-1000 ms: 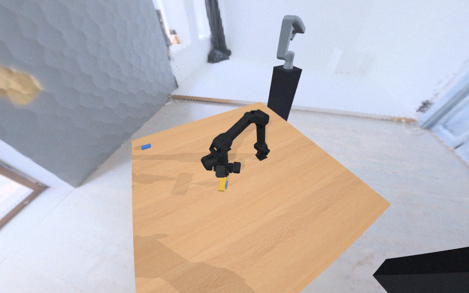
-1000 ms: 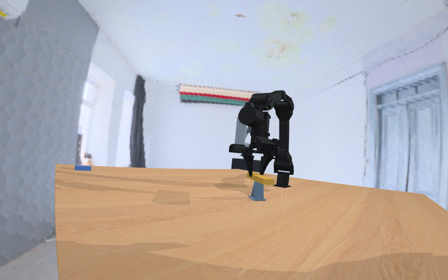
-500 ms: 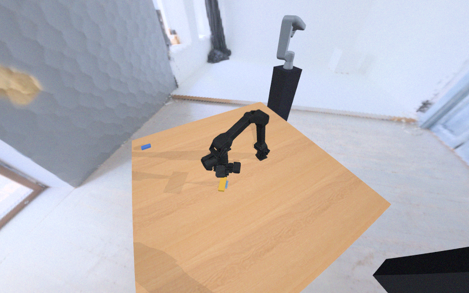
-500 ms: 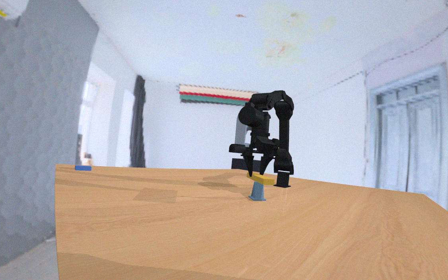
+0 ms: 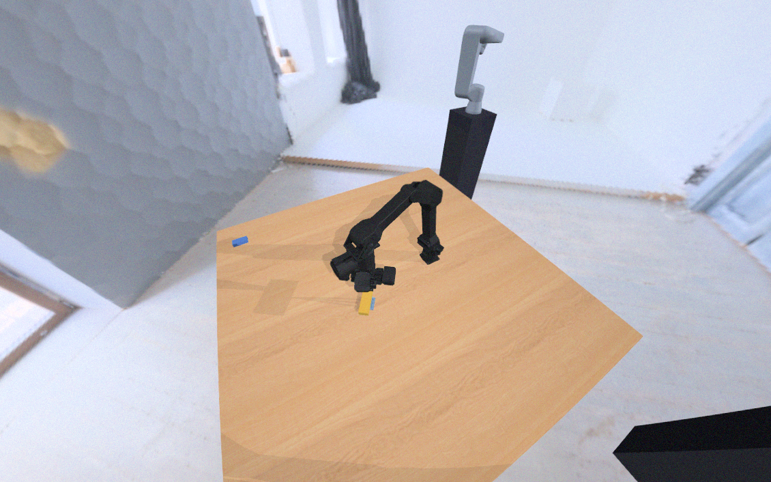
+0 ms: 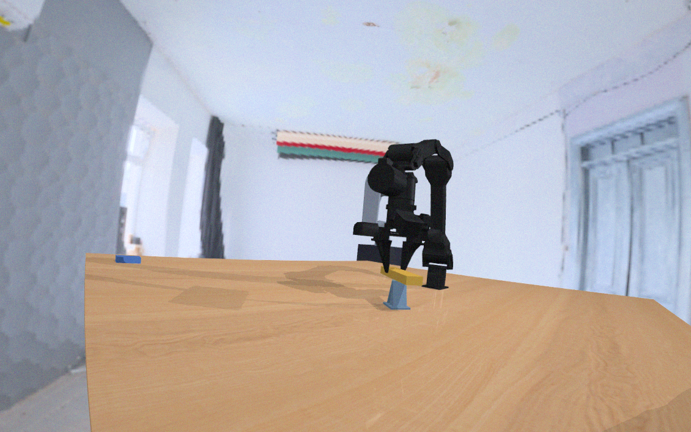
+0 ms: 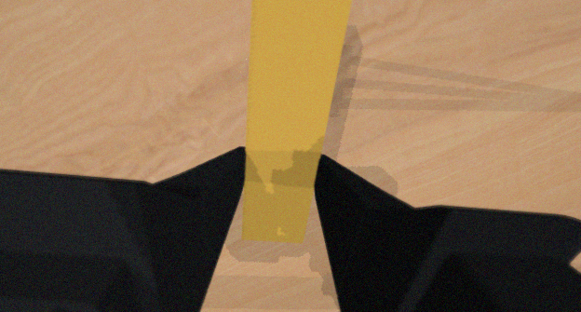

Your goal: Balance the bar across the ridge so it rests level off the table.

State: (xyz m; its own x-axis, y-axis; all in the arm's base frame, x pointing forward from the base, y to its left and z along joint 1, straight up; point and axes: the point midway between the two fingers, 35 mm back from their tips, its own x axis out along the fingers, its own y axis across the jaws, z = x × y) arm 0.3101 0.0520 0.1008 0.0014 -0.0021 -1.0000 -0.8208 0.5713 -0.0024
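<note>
The yellow bar is 2 cm to the left of my gripper tip and 2 cm ahead of it. The rest, counted from my gripper tip: small blue block: 55 cm to the right, 43 cm ahead, 6 cm below.
</note>
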